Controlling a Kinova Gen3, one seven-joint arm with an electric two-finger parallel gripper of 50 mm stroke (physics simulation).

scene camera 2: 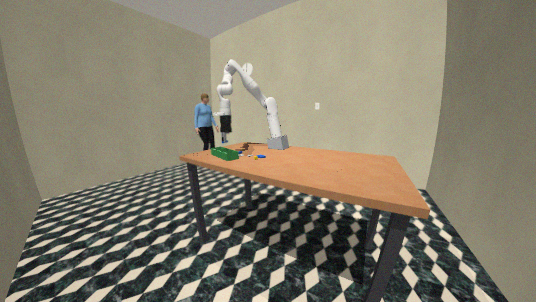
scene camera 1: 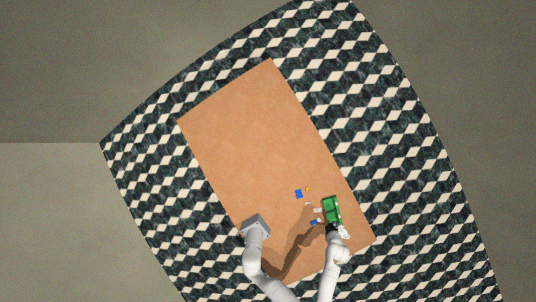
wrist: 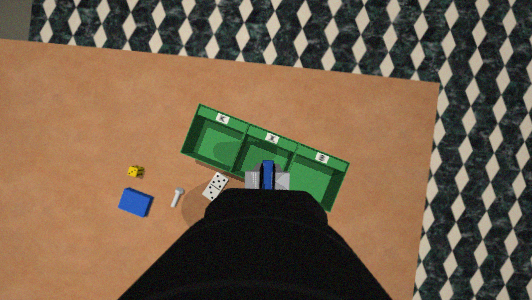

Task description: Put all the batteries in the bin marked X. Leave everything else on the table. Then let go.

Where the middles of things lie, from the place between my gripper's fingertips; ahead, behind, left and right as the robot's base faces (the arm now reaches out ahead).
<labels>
Right now the green three-compartment bin tray [wrist: 216,138] is 10 mm ahead of my hand, 10 mm to the left of it and 70 mm below it. Also, from my hand: flat blue block [wrist: 136,202]: 90 mm behind, 240 mm to the left, 90 mm below.
</labels>
